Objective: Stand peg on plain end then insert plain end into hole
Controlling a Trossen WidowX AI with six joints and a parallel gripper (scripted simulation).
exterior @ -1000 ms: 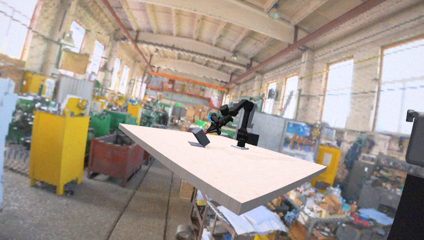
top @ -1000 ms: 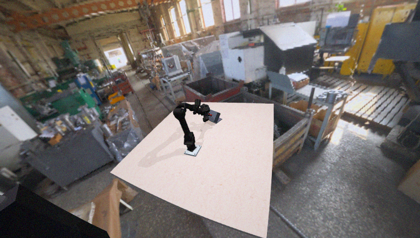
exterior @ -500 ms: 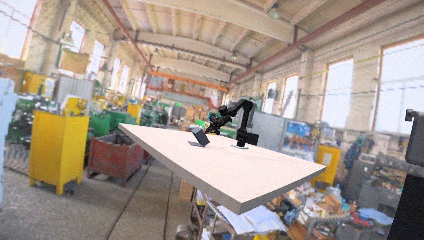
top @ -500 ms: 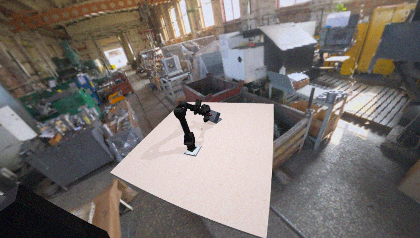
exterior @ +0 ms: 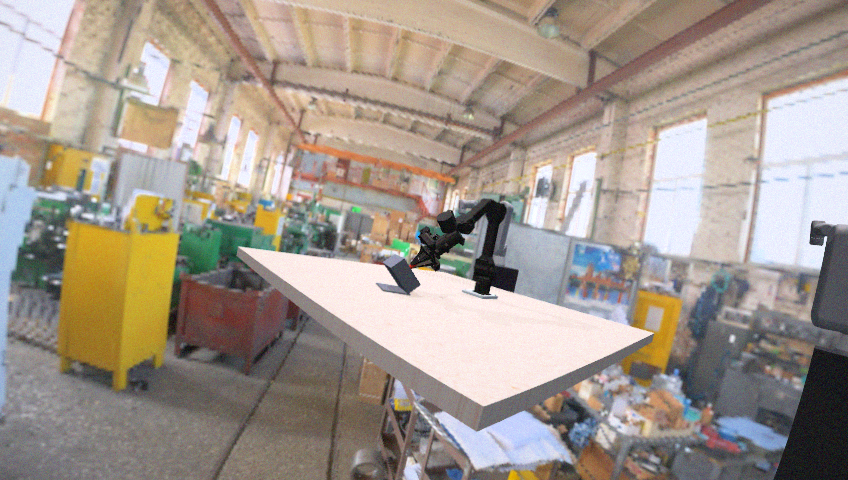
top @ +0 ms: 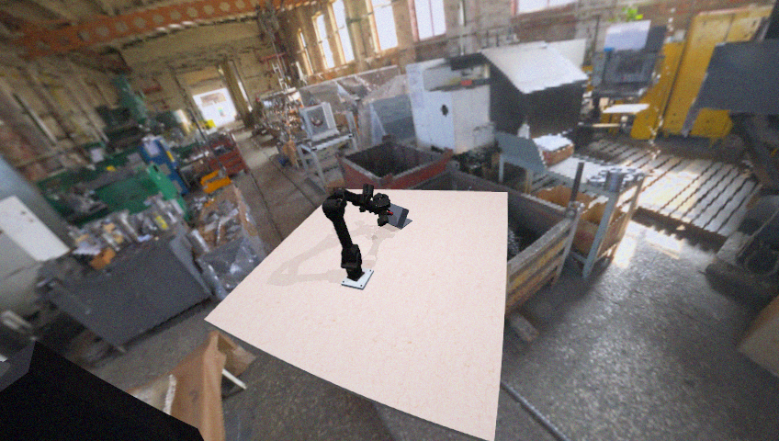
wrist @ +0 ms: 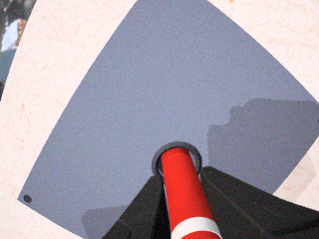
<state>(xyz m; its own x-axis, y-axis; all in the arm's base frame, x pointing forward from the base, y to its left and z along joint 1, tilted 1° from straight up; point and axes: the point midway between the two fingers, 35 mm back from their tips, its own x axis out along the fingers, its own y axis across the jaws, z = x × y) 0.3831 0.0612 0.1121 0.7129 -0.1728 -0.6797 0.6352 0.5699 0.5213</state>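
Right now the red peg is 1 cm behind my gripper tip and 1 cm above it. Also, from my gripper tip: grey sloped panel 3 cm below, 3 cm ahead, 1 cm to the right.
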